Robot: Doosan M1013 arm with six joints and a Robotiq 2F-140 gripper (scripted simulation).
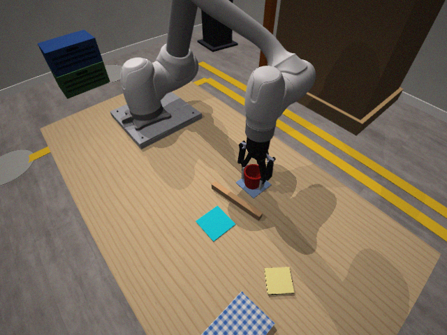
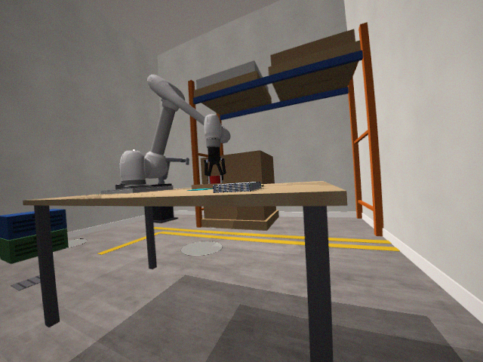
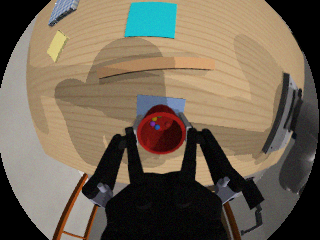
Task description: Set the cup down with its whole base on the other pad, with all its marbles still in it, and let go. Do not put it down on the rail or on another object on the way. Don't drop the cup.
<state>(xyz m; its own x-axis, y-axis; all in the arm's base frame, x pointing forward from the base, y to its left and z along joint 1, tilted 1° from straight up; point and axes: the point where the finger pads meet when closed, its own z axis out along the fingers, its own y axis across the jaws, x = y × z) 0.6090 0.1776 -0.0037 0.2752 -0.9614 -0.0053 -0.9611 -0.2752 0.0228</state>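
Right now the cyan pad is 60 mm ahead of my hand, 210 mm to the right of it and 50 mm below it. Round my hand: wooden rail (30 mm ahead, 100 mm to the right, 30 mm below); red cup (20 mm below).
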